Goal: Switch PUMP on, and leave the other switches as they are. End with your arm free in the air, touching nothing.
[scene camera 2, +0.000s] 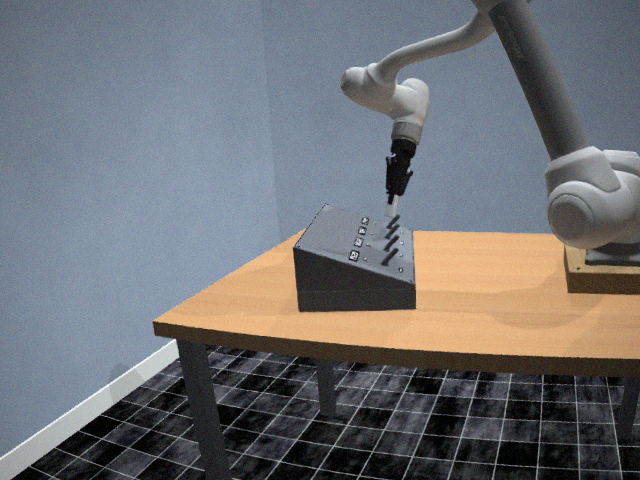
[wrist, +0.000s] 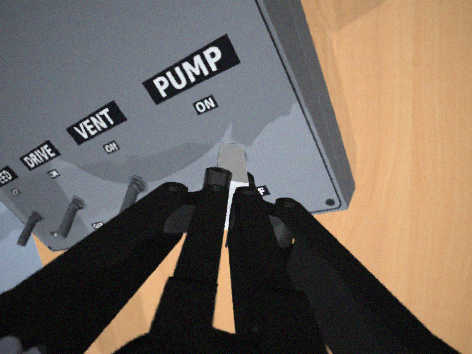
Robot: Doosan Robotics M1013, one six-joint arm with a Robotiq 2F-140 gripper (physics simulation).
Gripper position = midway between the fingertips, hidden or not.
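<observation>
You'd find my gripper (scene camera 2: 389, 216) in that camera, and the wrist view has my gripper (wrist: 228, 161) too.
</observation>
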